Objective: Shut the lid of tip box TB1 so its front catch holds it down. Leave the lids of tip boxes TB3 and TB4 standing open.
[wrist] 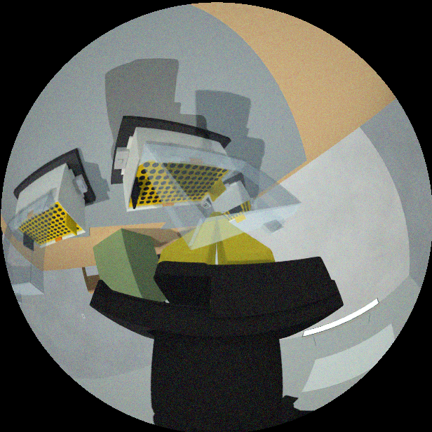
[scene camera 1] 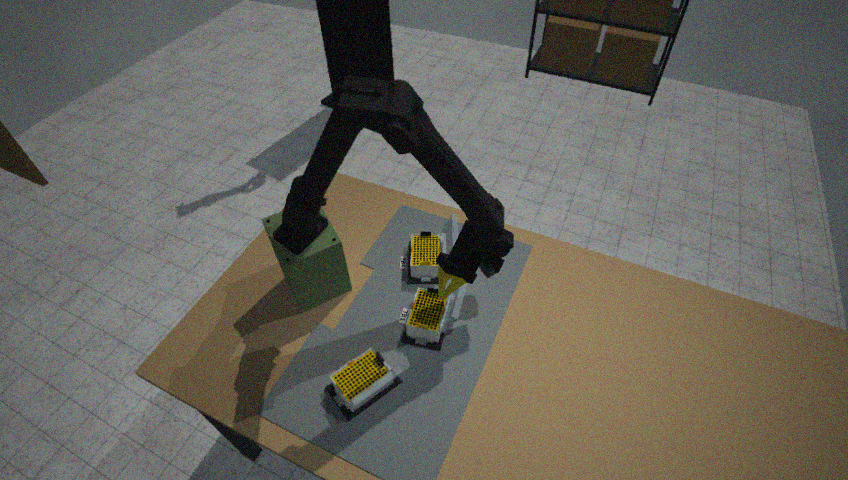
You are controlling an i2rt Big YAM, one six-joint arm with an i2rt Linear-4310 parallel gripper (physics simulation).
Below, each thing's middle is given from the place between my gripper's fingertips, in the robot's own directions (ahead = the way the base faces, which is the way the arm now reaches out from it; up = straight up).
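There's the tip box TB1 (scene camera 1: 428, 308), and my hand is 3 cm past it, 1 cm to the left of it and 5 cm above it.
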